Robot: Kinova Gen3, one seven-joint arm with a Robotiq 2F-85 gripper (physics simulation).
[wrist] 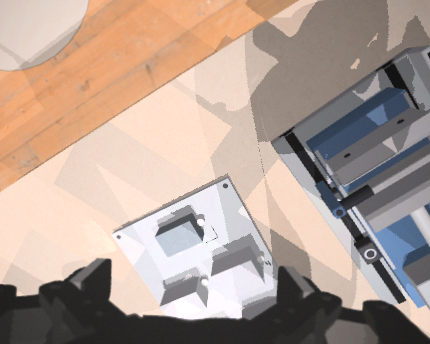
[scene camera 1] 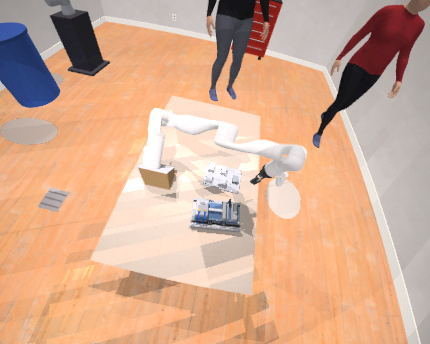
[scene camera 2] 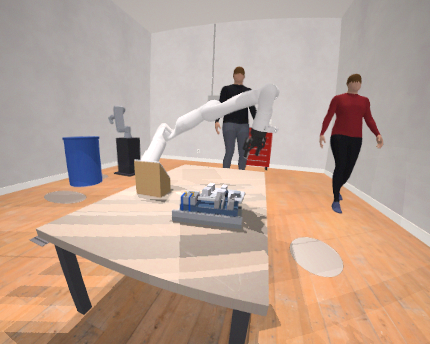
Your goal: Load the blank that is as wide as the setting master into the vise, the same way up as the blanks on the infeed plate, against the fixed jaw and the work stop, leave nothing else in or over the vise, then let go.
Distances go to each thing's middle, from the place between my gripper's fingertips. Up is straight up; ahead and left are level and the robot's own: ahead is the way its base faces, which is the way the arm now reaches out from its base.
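Scene:
Infeed plate (wrist: 222, 208): 260 mm below my hand, 100 mm to the left of it and 170 mm behind it.

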